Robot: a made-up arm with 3 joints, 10 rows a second.
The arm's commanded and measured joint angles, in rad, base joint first. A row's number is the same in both.
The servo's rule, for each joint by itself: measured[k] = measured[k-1] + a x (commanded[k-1-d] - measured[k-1]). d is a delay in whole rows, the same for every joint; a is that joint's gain. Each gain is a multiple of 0.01, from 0.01 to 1. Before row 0 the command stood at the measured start. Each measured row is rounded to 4 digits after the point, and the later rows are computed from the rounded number. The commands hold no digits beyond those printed.
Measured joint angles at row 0:
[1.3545, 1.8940, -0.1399]
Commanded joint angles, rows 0 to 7:
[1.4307, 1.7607, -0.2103]
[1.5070, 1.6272, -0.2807]
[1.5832, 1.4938, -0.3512]
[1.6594, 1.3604, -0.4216]
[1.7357, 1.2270, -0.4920]
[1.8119, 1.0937, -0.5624]
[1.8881, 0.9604, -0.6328]
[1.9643, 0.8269, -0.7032]
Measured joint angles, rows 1 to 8:
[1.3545, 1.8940, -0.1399]
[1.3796, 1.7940, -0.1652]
[1.4216, 1.6689, -0.2068]
[1.4749, 1.5376, -0.2588]
[1.5358, 1.4047, -0.3174]
[1.6018, 1.2714, -0.3803]
[1.6711, 1.1381, -0.4459]
[1.7427, 1.0048, -0.5132]
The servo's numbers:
d 1
a 0.33 0.75 0.36

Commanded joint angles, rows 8 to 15:
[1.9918, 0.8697, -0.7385]
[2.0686, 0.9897, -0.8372]
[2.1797, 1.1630, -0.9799]
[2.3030, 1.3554, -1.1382]
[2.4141, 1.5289, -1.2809]
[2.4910, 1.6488, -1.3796]
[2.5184, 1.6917, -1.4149]
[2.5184, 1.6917, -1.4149]
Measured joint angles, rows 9 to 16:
[1.8158, 0.8714, -0.5816]
[1.8739, 0.8701, -0.6381]
[1.9382, 0.9598, -0.7098]
[2.0179, 1.1122, -0.8070]
[2.1120, 1.2946, -0.9262]
[2.2117, 1.4703, -1.0539]
[2.3039, 1.6042, -1.1712]
[2.3747, 1.6698, -1.2589]

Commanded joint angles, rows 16 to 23:
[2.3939, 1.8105, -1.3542]
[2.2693, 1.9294, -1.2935]
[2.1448, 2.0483, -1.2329]
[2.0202, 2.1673, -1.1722]
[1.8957, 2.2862, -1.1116]
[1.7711, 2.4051, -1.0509]
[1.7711, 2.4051, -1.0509]
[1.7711, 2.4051, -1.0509]
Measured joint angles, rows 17 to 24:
[2.4221, 1.6862, -1.3151]
[2.4128, 1.7794, -1.3292]
[2.3654, 1.8919, -1.3163]
[2.2926, 2.0092, -1.2863]
[2.2027, 2.1278, -1.2452]
[2.1014, 2.2466, -1.1971]
[1.9924, 2.3655, -1.1445]
[1.9194, 2.3952, -1.1108]

